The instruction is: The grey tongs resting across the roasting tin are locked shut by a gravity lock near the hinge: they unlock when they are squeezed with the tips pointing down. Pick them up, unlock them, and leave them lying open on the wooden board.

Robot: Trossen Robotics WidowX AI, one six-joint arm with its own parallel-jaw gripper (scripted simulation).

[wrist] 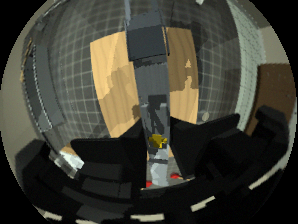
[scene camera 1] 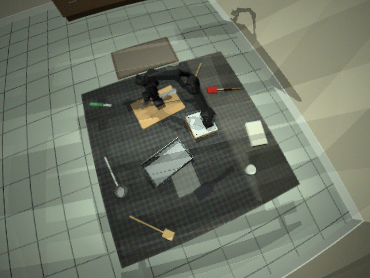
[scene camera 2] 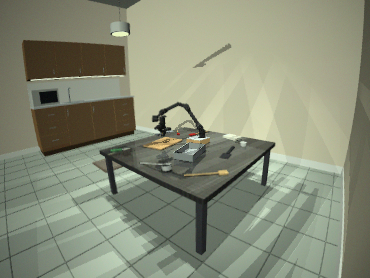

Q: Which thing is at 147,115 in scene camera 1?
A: A wooden board.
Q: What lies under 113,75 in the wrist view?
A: A wooden board.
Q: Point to a roasting tin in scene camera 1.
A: At 159,167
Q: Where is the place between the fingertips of my gripper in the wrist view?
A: At 152,117
